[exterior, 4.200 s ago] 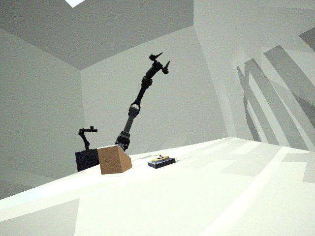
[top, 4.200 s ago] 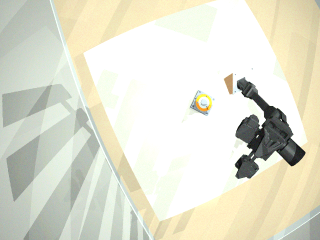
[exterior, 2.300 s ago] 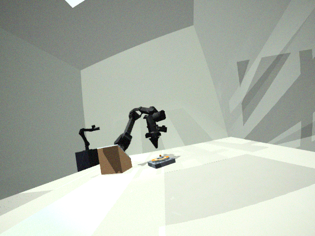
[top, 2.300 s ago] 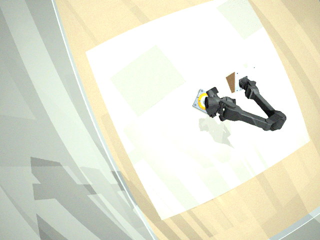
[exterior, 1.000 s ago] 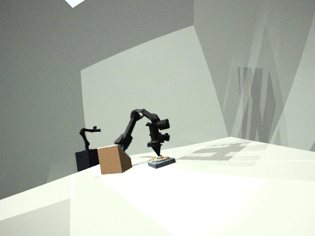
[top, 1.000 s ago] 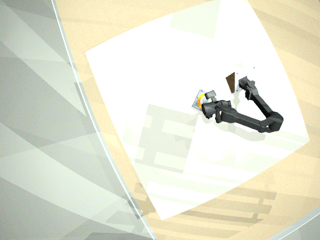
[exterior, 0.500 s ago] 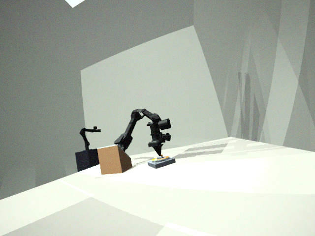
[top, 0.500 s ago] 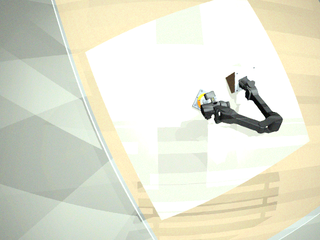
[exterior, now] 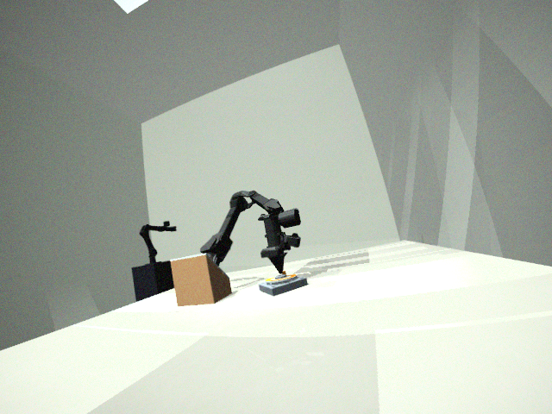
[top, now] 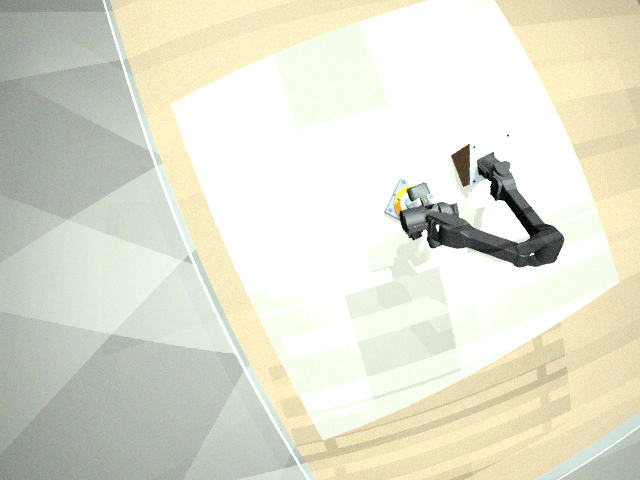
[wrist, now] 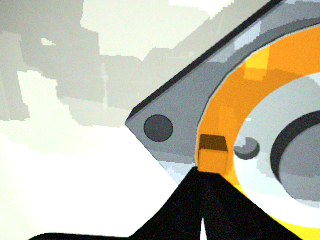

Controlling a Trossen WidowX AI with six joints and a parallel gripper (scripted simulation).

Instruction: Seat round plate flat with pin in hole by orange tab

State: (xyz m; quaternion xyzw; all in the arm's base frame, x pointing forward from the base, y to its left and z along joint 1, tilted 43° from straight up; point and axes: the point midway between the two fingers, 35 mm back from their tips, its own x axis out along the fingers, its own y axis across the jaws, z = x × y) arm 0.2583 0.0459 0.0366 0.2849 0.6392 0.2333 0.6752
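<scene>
My gripper tip is now 1 cm short of the grey square base, 5 cm to the left of it and 1 cm above it.
</scene>
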